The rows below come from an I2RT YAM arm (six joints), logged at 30 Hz.
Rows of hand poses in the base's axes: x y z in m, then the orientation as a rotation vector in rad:
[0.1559 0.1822 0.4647 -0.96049 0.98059 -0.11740]
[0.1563 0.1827 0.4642 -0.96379 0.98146 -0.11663]
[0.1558 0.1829 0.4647 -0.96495 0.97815 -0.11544]
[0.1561 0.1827 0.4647 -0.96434 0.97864 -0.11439]
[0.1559 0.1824 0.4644 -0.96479 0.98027 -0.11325]
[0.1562 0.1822 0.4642 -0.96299 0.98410 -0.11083]
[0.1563 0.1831 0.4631 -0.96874 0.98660 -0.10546]
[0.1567 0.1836 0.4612 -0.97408 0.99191 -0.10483]
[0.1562 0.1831 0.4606 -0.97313 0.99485 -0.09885]
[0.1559 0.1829 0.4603 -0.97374 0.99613 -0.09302]
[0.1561 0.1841 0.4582 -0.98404 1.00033 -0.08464]
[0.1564 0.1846 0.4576 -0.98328 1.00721 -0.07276]
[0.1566 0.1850 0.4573 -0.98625 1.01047 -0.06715]
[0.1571 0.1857 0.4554 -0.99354 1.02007 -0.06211]
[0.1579 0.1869 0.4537 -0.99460 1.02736 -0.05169]
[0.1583 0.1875 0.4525 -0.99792 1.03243 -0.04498]
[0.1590 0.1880 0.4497 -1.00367 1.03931 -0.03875]
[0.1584 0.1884 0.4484 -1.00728 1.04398 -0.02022]
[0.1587 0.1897 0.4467 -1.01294 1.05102 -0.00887]
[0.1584 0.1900 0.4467 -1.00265 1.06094 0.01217]
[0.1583 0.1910 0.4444 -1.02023 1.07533 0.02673]
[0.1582 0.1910 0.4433 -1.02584 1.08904 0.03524]
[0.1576 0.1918 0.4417 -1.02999 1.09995 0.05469]
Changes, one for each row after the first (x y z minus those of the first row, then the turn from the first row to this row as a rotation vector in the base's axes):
[0.0004 0.0005 -0.0005 -0.00256 0.00168 0.00150]
[-0.0001 0.0007 0.0000 -0.00272 -0.00046 0.00423]
[0.0002 0.0005 0.0000 -0.00179 0.00025 0.00452]
[0.0000 0.0002 -0.0003 -0.00183 0.00218 0.00482]
[0.0003 0.0000 -0.0005 0.00039 0.00607 0.00420]
[0.0004 0.0009 -0.0016 -0.00242 0.01143 0.00926]
[0.0008 0.0014 -0.0035 -0.00719 0.01726 0.00957]
[0.0003 0.0009 -0.0041 -0.00408 0.02194 0.01220]
[0.0000 0.0007 -0.0044 -0.00221 0.02546 0.01605]
[0.0002 0.0019 -0.0065 -0.00779 0.03435 0.02432]
[0.0005 0.0024 -0.0071 -0.00273 0.04479 0.02953]
[0.0007 0.0028 -0.0074 -0.00318 0.05038 0.03330]
[0.0012 0.0035 -0.0093 -0.00819 0.06200 0.03565]
[0.0020 0.0047 -0.0110 -0.00540 0.07258 0.04034]
[0.0024 0.0053 -0.0122 -0.00591 0.08023 0.04424]
[0.0031 0.0058 -0.0150 -0.00888 0.08970 0.04796]
[0.0025 0.0062 -0.0163 -0.00468 0.10182 0.06049]
[0.0028 0.0075 -0.0180 -0.00550 0.11349 0.06770]
[0.0025 0.0078 -0.0180 0.01094 0.12855 0.07428]
[0.0024 0.0088 -0.0203 0.00039 0.15006 0.08519]
[0.0023 0.0088 -0.0214 -0.00240 0.16627 0.08744]
[0.0017 0.0096 -0.0230 0.00075 0.18432 0.09801]

